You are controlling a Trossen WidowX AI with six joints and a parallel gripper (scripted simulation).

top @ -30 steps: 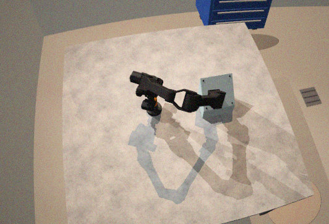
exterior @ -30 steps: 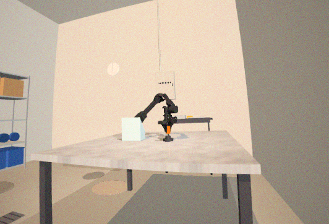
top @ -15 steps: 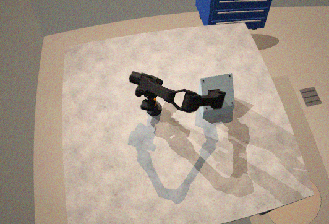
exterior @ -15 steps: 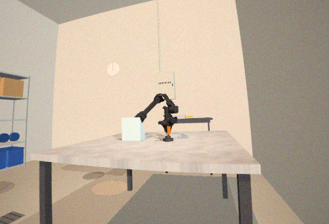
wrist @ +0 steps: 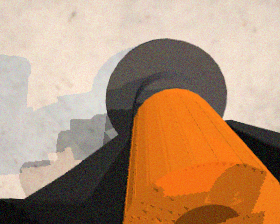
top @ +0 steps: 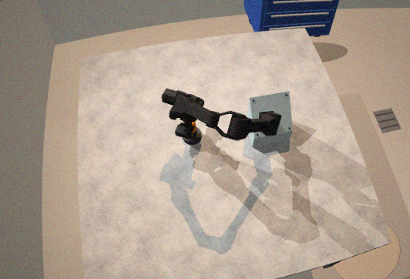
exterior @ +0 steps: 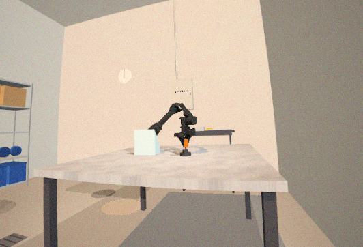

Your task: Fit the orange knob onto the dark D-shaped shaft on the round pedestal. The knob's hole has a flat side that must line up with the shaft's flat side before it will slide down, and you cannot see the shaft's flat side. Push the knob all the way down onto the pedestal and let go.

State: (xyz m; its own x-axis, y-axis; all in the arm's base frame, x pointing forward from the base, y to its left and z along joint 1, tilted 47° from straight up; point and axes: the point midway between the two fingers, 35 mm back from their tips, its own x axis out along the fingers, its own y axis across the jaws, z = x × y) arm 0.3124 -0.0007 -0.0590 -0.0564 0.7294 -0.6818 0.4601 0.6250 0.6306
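Right now the orange knob is 20 mm above my gripper tip. Also, from my gripper tip: round pedestal (40 mm below).
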